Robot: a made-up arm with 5 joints.
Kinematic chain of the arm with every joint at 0, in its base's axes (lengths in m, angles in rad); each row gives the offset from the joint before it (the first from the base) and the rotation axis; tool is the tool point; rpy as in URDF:
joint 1: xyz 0 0 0.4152 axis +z
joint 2: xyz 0 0 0 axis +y
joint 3: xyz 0.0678 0 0.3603 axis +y
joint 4: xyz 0.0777 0 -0.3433 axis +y
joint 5: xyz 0.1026 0 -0.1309 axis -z
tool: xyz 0 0 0 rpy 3.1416 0 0
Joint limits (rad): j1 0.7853..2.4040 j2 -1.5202..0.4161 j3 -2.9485..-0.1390 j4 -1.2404..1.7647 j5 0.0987..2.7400
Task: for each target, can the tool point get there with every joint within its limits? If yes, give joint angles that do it. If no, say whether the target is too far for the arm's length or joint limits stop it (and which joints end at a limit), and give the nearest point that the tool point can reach.
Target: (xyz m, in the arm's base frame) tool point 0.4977 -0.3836 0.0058
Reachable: no: joint limits stop it (at a limit: joint 1, joint 2, joint 3, joint 4) | nearest point 0.5131 -0.4662 0.3429 | short by 0.347 m
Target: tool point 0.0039 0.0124 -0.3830
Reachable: no: joint limits stop it (at a limit: joint 2, joint 3) | nearest point 0.0452 0.1436 0.2040 | short by 0.603 m
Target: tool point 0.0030 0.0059 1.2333
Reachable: yes | joints 1.1041 -0.6206 -1.8679 0.0965 0.8468
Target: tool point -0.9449 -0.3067 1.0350
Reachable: no: too far | nearest point -0.5126 -0.5125 0.9228 | short by 0.492 m
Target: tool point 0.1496 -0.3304 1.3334
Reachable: no: too far | nearest point 0.1341 -0.2962 1.2382 | short by 0.102 m
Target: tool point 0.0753 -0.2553 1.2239
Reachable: yes | joints 1.8578 -0.6378 -2.7215 1.1498 1.0618
